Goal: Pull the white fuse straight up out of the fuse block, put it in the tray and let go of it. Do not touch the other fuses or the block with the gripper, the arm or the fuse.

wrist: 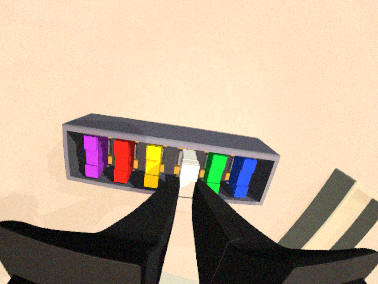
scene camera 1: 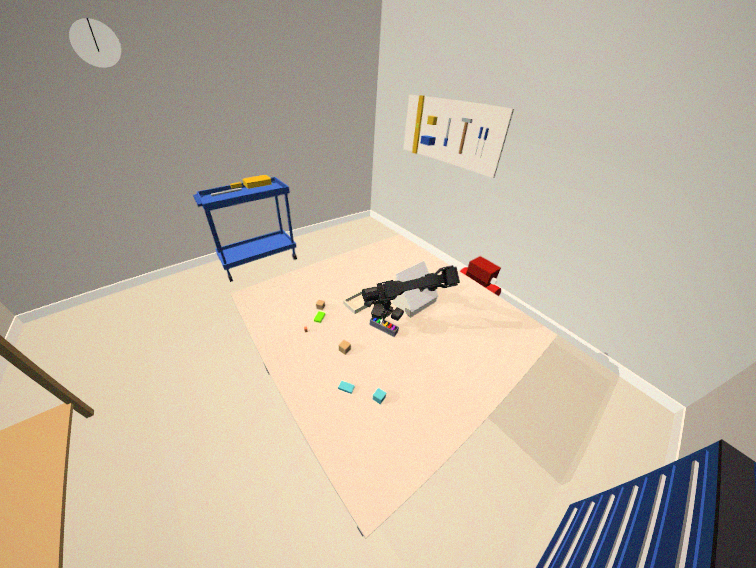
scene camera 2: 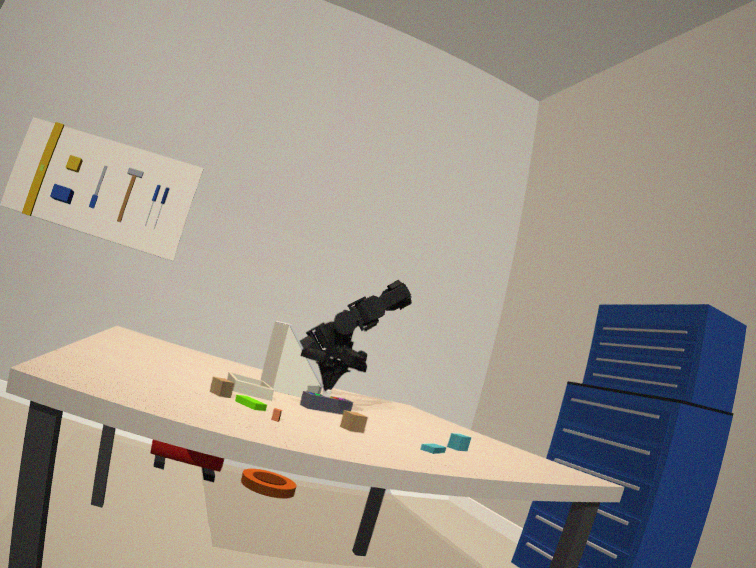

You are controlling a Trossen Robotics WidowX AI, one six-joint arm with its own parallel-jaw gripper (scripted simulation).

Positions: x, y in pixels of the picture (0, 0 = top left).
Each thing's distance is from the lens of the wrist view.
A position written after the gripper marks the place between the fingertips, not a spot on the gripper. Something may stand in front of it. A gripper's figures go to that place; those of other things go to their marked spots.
gripper (wrist: 186, 185): 10 cm
white fuse (wrist: 188, 171): 9 cm
red fuse (wrist: 123, 151): 12 cm
blue fuse (wrist: 243, 167): 12 cm
